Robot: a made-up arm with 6 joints.
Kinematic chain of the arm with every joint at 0, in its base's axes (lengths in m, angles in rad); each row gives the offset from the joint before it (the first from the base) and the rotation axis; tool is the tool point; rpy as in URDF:
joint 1: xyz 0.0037 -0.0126 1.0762 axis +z
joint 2: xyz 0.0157 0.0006 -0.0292 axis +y
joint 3: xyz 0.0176 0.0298 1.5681 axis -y
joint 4: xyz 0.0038 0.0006 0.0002 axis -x
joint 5: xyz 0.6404 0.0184 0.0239 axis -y
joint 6: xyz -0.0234 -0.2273 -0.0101 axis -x
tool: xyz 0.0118 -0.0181 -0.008 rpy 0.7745 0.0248 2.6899
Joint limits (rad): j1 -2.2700..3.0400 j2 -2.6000..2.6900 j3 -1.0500..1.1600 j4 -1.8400..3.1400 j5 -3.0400..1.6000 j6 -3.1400..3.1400
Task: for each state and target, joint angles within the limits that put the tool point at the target. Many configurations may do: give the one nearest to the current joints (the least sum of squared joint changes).
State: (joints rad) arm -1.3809 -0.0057 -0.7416 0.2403 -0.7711 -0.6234
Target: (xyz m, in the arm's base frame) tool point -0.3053 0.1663 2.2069
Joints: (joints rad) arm -1.0684 -0.6471 -0.8790 0.1309 -0.7649 -0.6081
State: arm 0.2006 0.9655 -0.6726 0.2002 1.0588 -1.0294
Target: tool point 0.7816 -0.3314 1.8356
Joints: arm -0.1739 0.4089 -0.9414 0.1054 1.0418 -1.0233
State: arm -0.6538 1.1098 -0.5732 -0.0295 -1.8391 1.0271
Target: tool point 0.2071 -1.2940 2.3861
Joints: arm -1.2702 0.3979 0.1328 0.1702 -1.8367 1.0172
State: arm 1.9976 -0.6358 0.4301 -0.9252 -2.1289 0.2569
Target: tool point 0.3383 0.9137 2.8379
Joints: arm 1.3901 0.2198 0.8339 -0.7601 -2.1586 0.2749
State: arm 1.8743 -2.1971 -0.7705 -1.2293 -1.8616 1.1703
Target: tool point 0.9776 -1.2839 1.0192
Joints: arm 2.1526 -2.0249 0.0994 -1.0178 -1.8639 1.1890
